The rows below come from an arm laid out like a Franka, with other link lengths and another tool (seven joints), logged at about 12 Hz.
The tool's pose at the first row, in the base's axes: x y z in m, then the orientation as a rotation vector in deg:
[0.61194 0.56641 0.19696 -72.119 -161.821 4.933]
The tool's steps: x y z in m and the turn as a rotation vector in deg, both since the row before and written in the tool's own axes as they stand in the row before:
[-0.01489 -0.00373 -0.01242 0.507 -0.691 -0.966]
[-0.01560 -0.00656 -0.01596 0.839 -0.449 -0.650]
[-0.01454 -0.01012 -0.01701 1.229 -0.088 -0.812]
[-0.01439 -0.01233 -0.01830 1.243 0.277 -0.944]
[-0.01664 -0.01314 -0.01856 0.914 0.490 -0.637]
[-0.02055 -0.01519 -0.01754 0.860 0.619 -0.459]
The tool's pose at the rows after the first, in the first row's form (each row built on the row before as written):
[0.61995 0.55323 0.20929 -70.855 -162.775 6.061]
[0.62683 0.53808 0.22555 -69.898 -163.187 7.511]
[0.63076 0.52165 0.24338 -68.529 -163.203 9.267]
[0.63364 0.50422 0.26292 -66.870 -162.947 10.790]
[0.63825 0.48491 0.28292 -65.667 -162.466 11.720]
[0.64470 0.46146 0.30213 -64.706 -161.796 12.495]

